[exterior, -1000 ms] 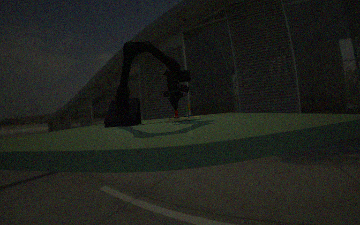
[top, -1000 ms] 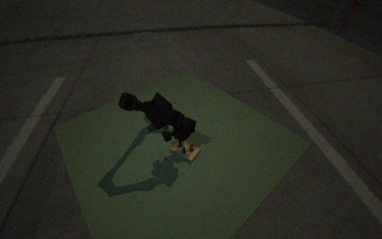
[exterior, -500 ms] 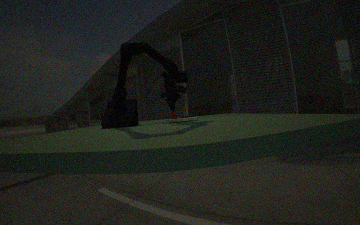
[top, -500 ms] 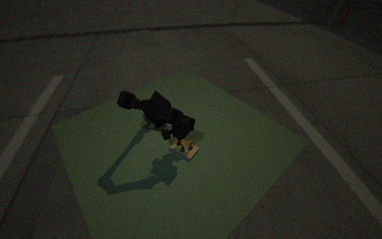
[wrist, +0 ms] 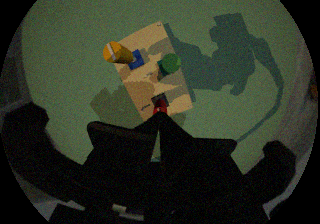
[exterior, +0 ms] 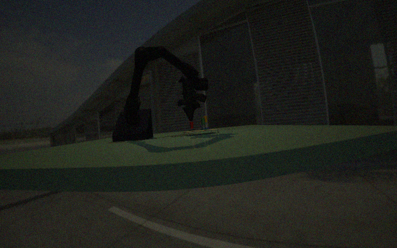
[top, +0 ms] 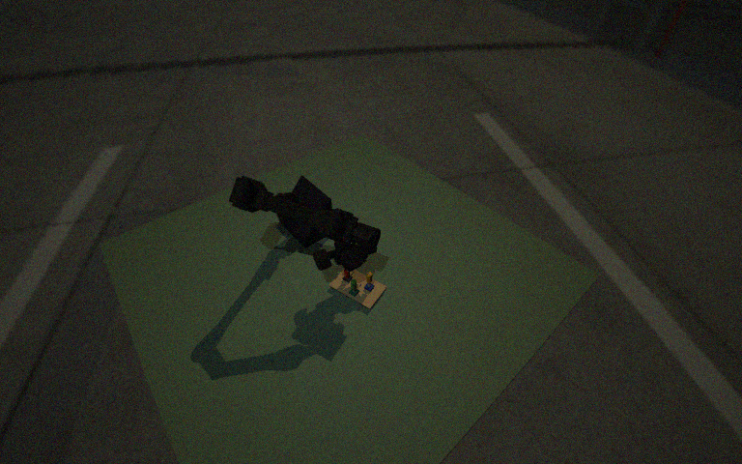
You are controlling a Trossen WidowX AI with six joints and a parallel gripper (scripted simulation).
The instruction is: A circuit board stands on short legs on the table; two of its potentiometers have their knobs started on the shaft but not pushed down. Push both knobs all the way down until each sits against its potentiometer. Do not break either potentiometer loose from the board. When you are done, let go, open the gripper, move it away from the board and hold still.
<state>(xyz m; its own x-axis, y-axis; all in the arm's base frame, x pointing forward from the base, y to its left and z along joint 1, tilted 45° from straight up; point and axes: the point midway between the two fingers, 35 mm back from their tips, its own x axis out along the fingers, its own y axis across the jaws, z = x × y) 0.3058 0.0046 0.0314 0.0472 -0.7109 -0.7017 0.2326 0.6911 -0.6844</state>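
My gripper tip is 2 cm above the red knob. Round my gripper tip: orange knob 7 cm ahead, 4 cm to the left, 1 cm above.
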